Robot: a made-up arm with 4 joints.
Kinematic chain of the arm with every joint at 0, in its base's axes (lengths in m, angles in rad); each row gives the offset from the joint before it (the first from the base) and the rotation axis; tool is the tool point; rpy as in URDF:
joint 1: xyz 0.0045 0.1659 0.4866 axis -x
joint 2: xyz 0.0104 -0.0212 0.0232 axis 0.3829 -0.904 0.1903
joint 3: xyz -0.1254 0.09 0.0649 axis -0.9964 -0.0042 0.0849
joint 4: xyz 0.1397 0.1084 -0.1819 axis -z
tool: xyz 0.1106 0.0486 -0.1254 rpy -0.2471 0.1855 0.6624
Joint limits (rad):
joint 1: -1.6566..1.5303
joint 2: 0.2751..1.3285
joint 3: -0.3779..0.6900
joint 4: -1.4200..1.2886
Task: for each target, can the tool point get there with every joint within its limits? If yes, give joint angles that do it. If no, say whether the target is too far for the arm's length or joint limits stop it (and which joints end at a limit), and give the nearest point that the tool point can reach.
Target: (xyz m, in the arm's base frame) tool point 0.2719 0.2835 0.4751
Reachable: yes | joints 0.2952 1.0993 0.5623 0.4061
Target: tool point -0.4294 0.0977 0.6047
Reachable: no: joint limits stop it (at a limit: joint 1, joint 2, joint 3, joint 4) | nearest point -0.0570 0.0554 0.8799 | short by 0.465 m
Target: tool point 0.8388 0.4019 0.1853
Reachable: no: too far | nearest point 0.2708 0.2737 0.3490 | short by 0.605 m
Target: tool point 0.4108 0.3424 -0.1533
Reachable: no: too far | nearest point 0.1417 0.2642 0.1302 | short by 0.399 m
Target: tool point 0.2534 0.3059 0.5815
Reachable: yes | joints -0.6558 0.9318 0.3020 0.5072
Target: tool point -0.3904 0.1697 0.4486
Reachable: no: joint limits stop it (at a limit: joint 1, joint 2, joint 3, joint 4) | nearest point -0.0570 0.2585 0.0887 | short by 0.499 m
